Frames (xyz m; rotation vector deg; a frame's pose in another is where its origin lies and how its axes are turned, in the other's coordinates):
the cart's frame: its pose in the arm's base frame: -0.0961 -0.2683 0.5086 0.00 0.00 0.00
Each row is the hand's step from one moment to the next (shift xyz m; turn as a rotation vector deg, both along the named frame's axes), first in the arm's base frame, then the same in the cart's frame.
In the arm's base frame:
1: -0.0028 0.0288 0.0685 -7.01 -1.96 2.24
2: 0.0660 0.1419 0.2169 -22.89 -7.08 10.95
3: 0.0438 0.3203 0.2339 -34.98 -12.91 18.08
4: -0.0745 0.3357 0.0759 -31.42 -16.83 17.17
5: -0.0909 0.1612 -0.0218 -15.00 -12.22 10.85
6: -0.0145 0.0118 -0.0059 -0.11 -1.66 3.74
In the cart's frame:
1: -0.0028 0.0288 0.0685 -7.01 -1.96 2.24
2: 0.0660 0.1419 0.2169 -22.89 -7.08 10.95
3: 0.0438 0.3203 0.2339 -34.98 -12.91 18.08
4: -0.0745 0.3357 0.0759 -31.42 -16.83 17.17
5: -0.0909 0.1612 -0.0218 -15.00 -12.22 10.85
6: -0.0145 0.0118 -0.0059 -0.11 -1.66 3.74

